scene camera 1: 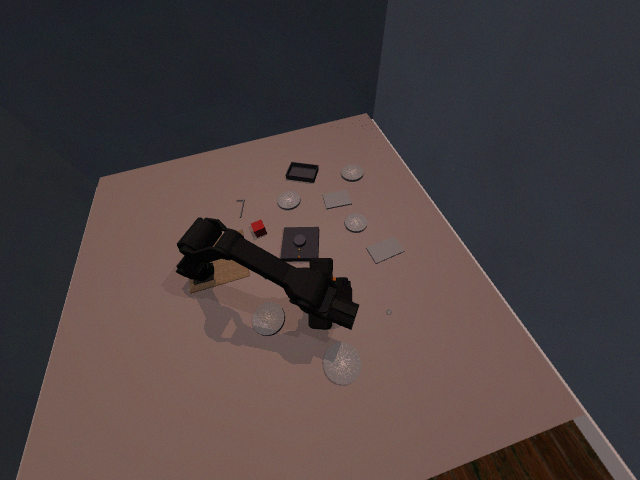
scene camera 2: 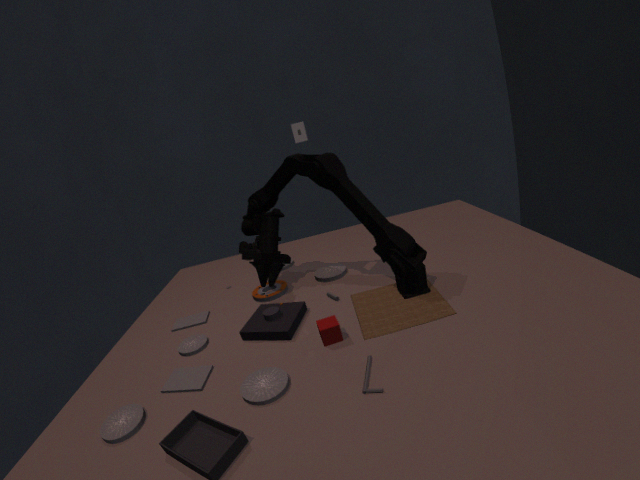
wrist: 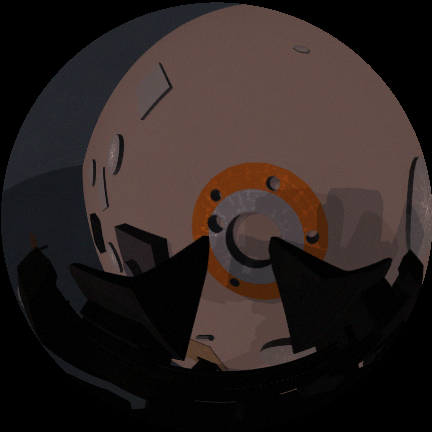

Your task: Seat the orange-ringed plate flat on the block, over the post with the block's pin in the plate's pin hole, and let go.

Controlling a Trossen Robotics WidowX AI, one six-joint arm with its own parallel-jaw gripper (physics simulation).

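Places are measured from the arm's base along level axes (x ahead, y left, z up), in centimetres.
Pixels of known places: gripper, between the fingertips: [scene camera 2: 267, 287] [wrist: 239, 242]; arm's base, origin of its link: [scene camera 1: 203, 273] [scene camera 2: 413, 289] [wrist: 209, 363].
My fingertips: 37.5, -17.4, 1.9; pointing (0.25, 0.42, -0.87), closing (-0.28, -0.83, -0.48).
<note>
For each thing: its top centre in the pictures, then the offset to it from my fingertips, as dx, dy, dz.
- orange-ringed plate, centre of its top: [wrist: 251, 241] [scene camera 2: 269, 288] -0.3, -0.5, -0.9
- dark block, centre of its top: [wrist: 128, 274] [scene camera 2: 270, 310] [scene camera 1: 299, 239] -3.7, +18.2, +1.8
- red cube, centre of its top: [scene camera 2: 327, 322] [scene camera 1: 257, 225] -16.6, +28.5, +1.8
- dark tray, centre of its top: [scene camera 2: 199, 438] [wrist: 93, 233] [scene camera 1: 302, 169] +5.0, +52.1, +0.3
- L-shaped rod, centre of its top: [scene camera 2: 374, 371] [scene camera 1: 238, 208] -23.2, +41.9, -1.6
The orange-ringed plate [scene camera 2: 257, 295] [wrist: 250, 175] lies on the table behind the block in scene camera 2, its grey centre and large hole facing up. An orange sliver of it shows beside the arm in scene camera 1. My gripper [scene camera 2: 267, 285] [wrist: 239, 242] is partly open and empty; its fingertips stand apart, low over the plate's central part, and whether they touch it I cannot tell. The dark block [scene camera 1: 310, 250] [scene camera 2: 292, 316] [wrist: 145, 245] is apart from the plate, with its round post [scene camera 1: 299, 240] [scene camera 2: 271, 312] bare. Small orange marks show near the post; the pin itself is too small to make out.
A red cube [scene camera 1: 258, 228] [scene camera 2: 329, 330] stands beside the block. Several pale discs, two flat pale tiles [scene camera 1: 337, 199] [scene camera 1: 385, 250], a dark tray [scene camera 1: 294, 179] [scene camera 2: 237, 452], an L-shaped rod [scene camera 1: 241, 207] [scene camera 2: 367, 374] and a wooden mat [scene camera 1: 232, 271] [scene camera 2: 377, 320] lie around.
</note>
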